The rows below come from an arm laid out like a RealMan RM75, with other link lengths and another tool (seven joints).
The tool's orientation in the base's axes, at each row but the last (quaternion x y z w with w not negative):
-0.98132, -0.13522, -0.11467, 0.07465
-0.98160, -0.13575, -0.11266, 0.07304
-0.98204, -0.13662, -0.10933, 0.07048
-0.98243, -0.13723, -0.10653, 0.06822
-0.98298, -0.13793, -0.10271, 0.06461
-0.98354, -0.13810, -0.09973, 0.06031
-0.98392, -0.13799, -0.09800, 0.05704
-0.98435, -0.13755, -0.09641, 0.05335
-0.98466, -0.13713, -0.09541, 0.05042
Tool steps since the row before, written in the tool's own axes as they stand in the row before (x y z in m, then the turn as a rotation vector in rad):
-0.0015, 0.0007, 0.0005, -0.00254, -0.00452, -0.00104
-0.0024, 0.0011, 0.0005, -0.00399, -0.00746, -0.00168
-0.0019, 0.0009, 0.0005, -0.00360, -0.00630, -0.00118
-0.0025, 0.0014, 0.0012, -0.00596, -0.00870, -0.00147
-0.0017, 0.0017, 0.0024, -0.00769, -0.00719, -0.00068
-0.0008, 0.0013, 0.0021, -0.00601, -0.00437, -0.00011
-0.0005, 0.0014, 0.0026, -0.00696, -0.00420, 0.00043
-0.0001, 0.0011, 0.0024, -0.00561, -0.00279, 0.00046
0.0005, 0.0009, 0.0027, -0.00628, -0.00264, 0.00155
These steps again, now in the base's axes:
-0.0011, -0.0010, -0.0009, -0.00387, 0.00349, 0.00090
-0.0018, -0.0016, -0.0012, -0.00619, 0.00582, 0.00150
-0.0014, -0.0013, -0.0010, -0.00540, 0.00489, 0.00098
-0.0017, -0.0018, -0.0019, -0.00835, 0.00653, 0.00098
-0.0007, -0.0017, -0.0029, -0.00941, 0.00477, -0.00032
0.0000, -0.0011, -0.0023, -0.00692, 0.00260, -0.00077
0.0004, -0.0011, -0.0028, -0.00767, 0.00226, -0.00151
0.0006, -0.0008, -0.0024, -0.00600, 0.00127, -0.00138
0.0012, -0.0004, -0.0026, -0.00640, 0.00109, -0.00259

